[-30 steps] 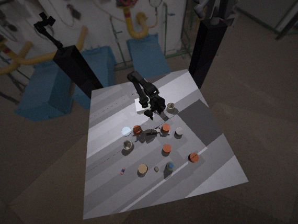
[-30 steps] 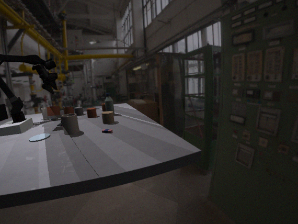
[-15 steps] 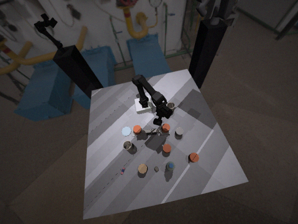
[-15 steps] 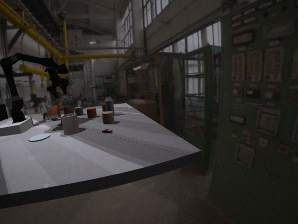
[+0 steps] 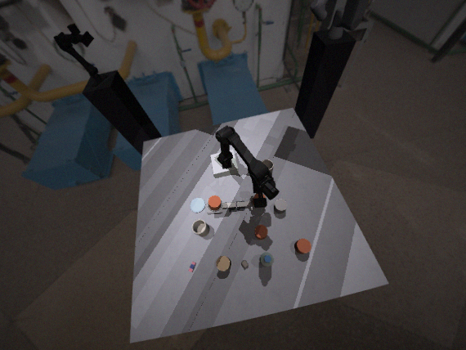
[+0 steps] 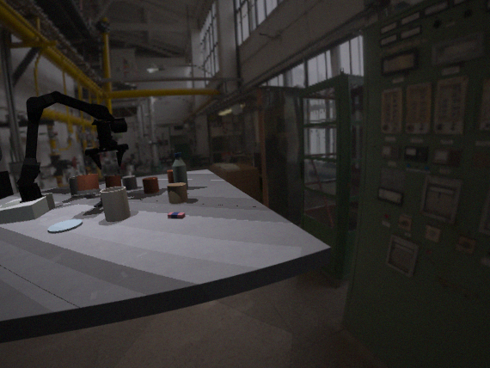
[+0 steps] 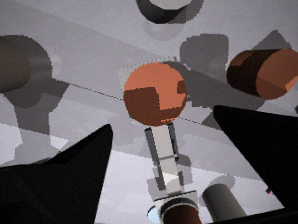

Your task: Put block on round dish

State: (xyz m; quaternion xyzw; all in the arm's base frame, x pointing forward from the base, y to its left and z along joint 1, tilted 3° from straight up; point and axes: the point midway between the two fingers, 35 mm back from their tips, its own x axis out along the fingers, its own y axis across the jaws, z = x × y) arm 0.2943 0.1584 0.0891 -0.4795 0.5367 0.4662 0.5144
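Right now the orange cup is 7 cm below my gripper tip and 2 cm to the left of it. Round my gripper tip: grey block: 9 cm below; small balance: 13 cm to the right, 9 cm below; grey cup: 12 cm to the left, 9 cm below, 3 cm ahead.
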